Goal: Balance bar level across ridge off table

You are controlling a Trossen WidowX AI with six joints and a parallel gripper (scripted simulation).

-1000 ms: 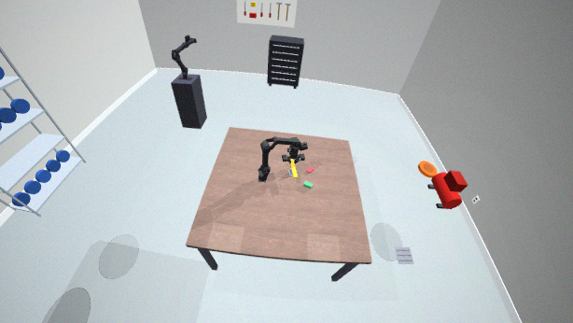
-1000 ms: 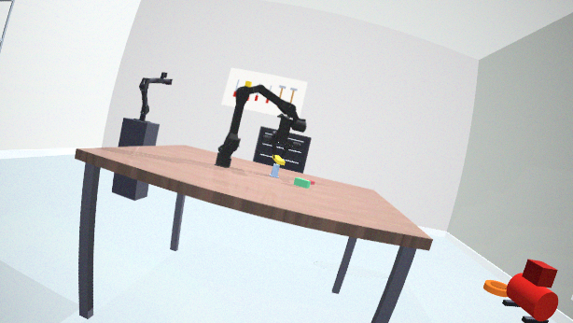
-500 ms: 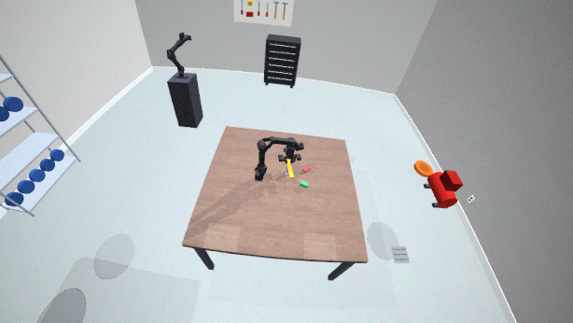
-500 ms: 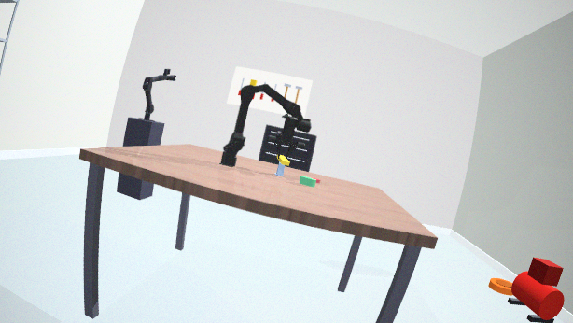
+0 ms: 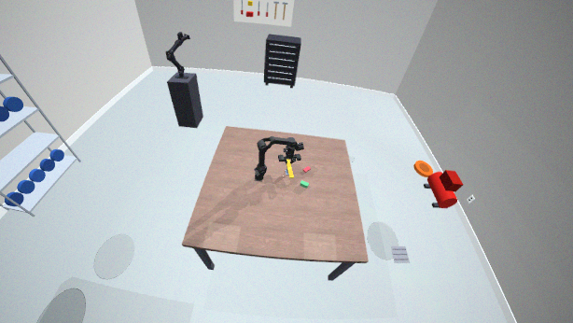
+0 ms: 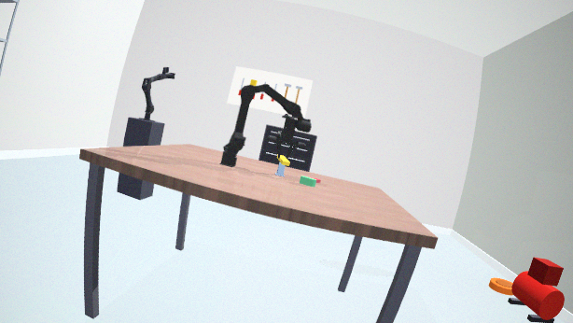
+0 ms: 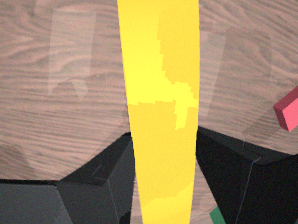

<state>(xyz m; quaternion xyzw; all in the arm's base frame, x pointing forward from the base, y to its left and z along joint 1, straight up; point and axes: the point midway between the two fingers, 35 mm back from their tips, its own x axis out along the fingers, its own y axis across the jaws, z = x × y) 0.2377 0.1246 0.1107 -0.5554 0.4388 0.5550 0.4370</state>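
Now: the yellow bar 30 mm to the right of my gripper tip and 10 mm ahead of it. From my gripper tip the other things lie so: red block: 170 mm ahead, 70 mm below, 30 mm to the left; green block: 150 mm to the right, 150 mm ahead, 60 mm below.
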